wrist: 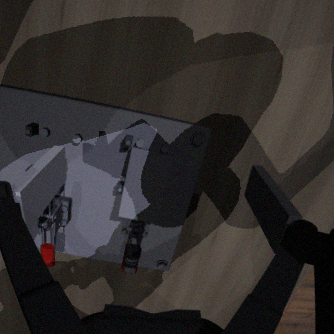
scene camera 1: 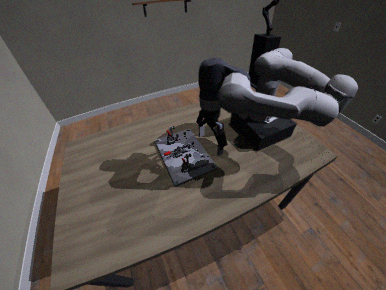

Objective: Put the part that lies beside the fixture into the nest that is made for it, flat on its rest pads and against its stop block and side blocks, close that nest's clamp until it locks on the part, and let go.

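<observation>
The fixture plate [scene camera 1: 175,176] [wrist: 187,220] lies on the table. In the wrist view a flat rectangular part [wrist: 131,192] lies in the nest near the plate's right end, partly in shadow. It looks flat; its contact with pads and blocks cannot be made out. That nest's clamp [scene camera 1: 186,161] [wrist: 134,231] stands at its near end. Its handle looks raised in the scene view; whether it is locked cannot be told. My gripper [scene camera 1: 211,141] [wrist: 157,171] is open and empty, above the table at the plate's robot-side edge in the scene view. No part shows beside the fixture.
Another clamp has a red handle [scene camera 1: 167,153] [wrist: 47,254] and stands at the plate's middle. A third clamp [scene camera 1: 170,136] stands at the far end. Small pins and blocks rise from the plate. The dark robot base [scene camera 1: 267,132] stands at the table's right.
</observation>
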